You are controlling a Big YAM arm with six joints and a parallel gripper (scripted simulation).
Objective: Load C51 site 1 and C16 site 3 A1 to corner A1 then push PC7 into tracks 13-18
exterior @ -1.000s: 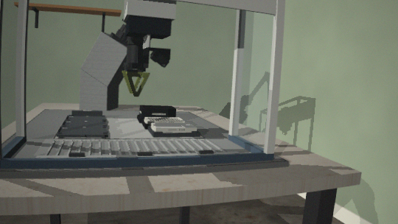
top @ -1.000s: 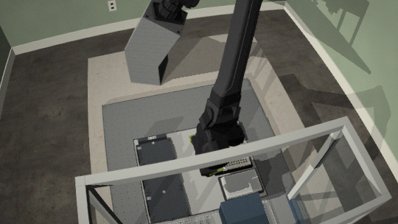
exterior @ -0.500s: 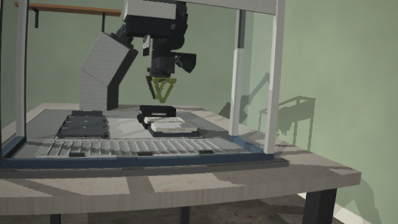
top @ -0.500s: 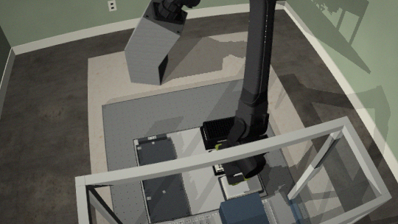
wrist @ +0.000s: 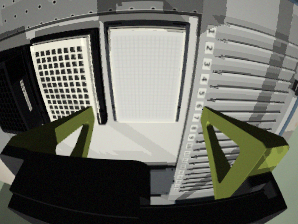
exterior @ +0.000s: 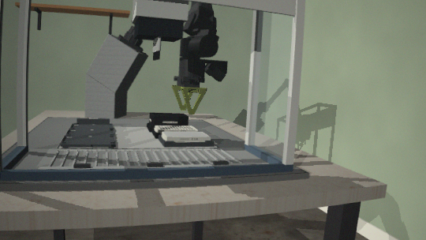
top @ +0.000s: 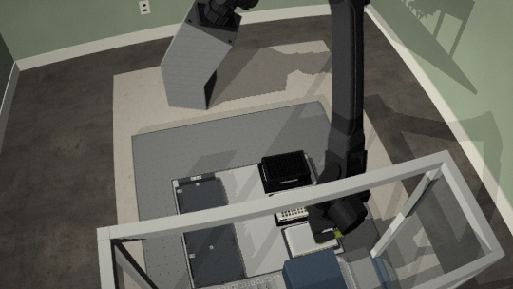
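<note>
My gripper is now 80 mm above the white block. The rest, counted from my hand: white frame bar: 370 mm above, 130 mm to the right, 100 mm ahead; then nest S1: 220 mm behind, 90 mm below, 10 mm to the right; then dark carrier PC7: 270 mm to the right, 90 mm behind, 80 mm below.
</note>
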